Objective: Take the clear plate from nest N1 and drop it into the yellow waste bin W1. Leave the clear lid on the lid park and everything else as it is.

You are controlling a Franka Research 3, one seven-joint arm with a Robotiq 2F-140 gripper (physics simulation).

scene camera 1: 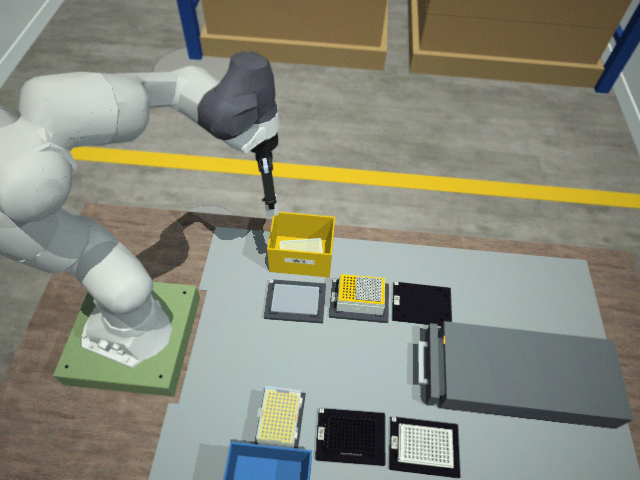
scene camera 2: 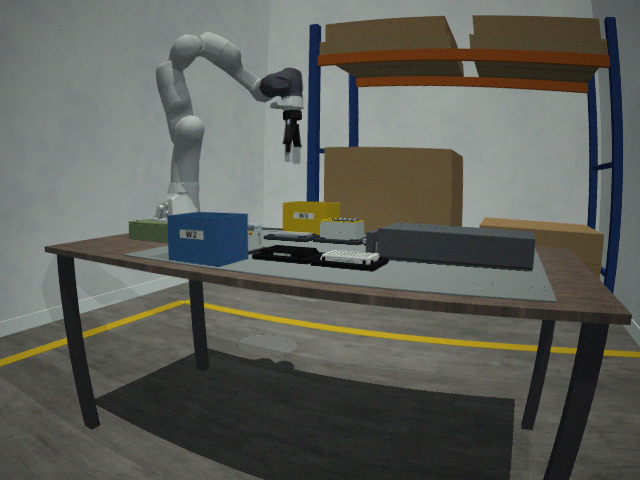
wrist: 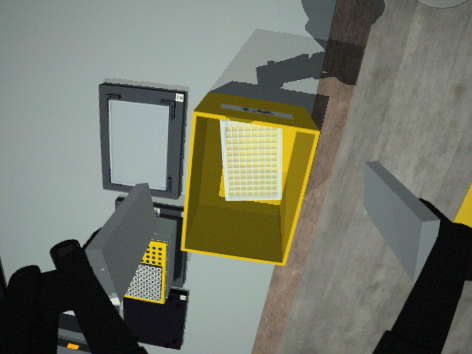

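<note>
The clear plate (scene camera 1: 301, 245) (wrist: 253, 162), with a grid of wells, lies inside the yellow waste bin W1 (scene camera 1: 280, 265) (scene camera 2: 310, 226) (wrist: 240, 225), near its labelled wall. My gripper (scene camera 1: 271, 210) (scene camera 2: 292, 156) (wrist: 257, 195) is wide open with nothing between its fingers, and hangs above the bin. A flat pale panel that looks like the clear lid (scene camera 1: 295, 299) (wrist: 139, 145) lies in a dark grey frame beside the bin. Two black nests (scene camera 1: 421, 303) (scene camera 1: 351, 436) hold no plate; I cannot read which is N1. The plate does not show in scene camera 2's view.
A yellow-topped tip box (scene camera 1: 361, 294) (scene camera 2: 342, 228) (wrist: 150, 272) stands close to the bin. A grey machine (scene camera 1: 527, 369) (scene camera 2: 457, 246) stands at the right. A white plate (scene camera 1: 425, 445) (scene camera 2: 349, 256), a yellow-welled plate (scene camera 1: 279, 415) and blue bin W2 (scene camera 1: 268, 462) (scene camera 2: 206, 240) are farther off.
</note>
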